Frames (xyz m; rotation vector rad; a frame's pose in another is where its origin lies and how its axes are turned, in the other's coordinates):
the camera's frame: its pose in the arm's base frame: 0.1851 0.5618 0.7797 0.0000 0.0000 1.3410
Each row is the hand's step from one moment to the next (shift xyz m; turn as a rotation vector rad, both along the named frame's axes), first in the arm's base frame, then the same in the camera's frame.
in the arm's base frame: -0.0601 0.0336 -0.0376 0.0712 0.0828 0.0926
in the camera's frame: 0.0190 0.0662 -0.0376 0.0968 -0.0505 0.0926
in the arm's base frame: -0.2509 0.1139 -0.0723 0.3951 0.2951 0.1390
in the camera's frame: 0.0538 0.2702 -0.0723 0.3773 -0.3175 0.1390
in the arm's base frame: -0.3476 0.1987 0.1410 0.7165 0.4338 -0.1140
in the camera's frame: 0.1143 0.3837 0.1410 0.5856 -0.5989 -0.1140
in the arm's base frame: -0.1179 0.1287 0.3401 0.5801 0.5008 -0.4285
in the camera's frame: 0.0985 0.1441 0.3401 0.6198 -0.4508 -0.4285
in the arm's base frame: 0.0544 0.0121 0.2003 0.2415 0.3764 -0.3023
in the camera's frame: 0.0242 -0.0502 0.2003 0.4215 -0.1494 -0.3023
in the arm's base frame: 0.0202 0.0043 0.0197 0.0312 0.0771 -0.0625
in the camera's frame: 0.0088 -0.0187 0.0197 0.0822 -0.0128 -0.0625
